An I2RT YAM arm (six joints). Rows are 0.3 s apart.
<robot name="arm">
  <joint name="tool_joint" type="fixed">
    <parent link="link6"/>
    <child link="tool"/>
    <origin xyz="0 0 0" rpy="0 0 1.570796"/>
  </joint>
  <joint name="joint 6" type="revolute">
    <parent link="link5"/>
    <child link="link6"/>
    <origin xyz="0.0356 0 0.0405" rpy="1.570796 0 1.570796"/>
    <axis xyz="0 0 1"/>
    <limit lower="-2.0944" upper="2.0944"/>
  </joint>
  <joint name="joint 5" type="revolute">
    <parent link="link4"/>
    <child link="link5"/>
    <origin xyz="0.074 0.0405 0.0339" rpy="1.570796 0 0"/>
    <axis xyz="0 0 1"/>
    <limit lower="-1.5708" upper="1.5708"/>
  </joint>
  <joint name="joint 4" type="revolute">
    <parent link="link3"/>
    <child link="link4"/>
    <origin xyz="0.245 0.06 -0.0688" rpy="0 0 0"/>
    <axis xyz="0 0 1"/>
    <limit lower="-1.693" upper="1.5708"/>
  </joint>
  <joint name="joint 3" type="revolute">
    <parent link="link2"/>
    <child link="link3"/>
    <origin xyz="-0.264 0 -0.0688" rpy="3.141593 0 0"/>
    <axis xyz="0 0 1"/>
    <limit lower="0" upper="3.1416"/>
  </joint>
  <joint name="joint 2" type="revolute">
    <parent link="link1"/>
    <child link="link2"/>
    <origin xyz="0.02 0.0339 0.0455" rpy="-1.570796 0 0"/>
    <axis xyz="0 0 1"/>
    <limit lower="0" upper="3.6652"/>
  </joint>
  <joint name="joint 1" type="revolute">
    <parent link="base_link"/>
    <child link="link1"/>
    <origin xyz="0 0 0.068" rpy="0 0 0"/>
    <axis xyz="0 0 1"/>
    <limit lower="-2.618" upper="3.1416"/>
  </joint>
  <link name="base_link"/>
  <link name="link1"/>
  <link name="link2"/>
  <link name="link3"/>
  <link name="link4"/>
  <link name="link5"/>
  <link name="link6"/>
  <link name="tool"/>
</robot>
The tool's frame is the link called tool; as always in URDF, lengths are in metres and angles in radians.
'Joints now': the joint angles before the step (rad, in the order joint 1, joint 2, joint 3, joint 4, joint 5, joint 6). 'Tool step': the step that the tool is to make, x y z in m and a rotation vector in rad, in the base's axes. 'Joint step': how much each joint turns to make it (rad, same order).
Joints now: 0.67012, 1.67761, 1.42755, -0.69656, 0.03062, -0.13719
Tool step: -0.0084, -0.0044, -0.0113, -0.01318, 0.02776, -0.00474
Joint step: 0.00496, -0.02396, -0.06363, 0.00937, -0.00018, 0.01196
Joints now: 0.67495, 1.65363, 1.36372, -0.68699, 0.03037, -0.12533
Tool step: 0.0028, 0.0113, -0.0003, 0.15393, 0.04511, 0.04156
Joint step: 0.00564, 0.01512, -0.00155, 0.08049, -0.14117, 0.05767
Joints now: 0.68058, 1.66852, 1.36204, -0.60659, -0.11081, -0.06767
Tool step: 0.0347, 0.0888, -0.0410, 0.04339, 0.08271, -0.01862
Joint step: 0.10549, 0.35023, 0.28993, 0.04433, 0.00525, 0.15268
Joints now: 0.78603, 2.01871, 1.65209, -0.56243, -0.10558, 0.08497
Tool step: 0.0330, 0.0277, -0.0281, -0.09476, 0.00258, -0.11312
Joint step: 0.00089, 0.21472, 0.23883, -0.09050, 0.11861, 0.05634
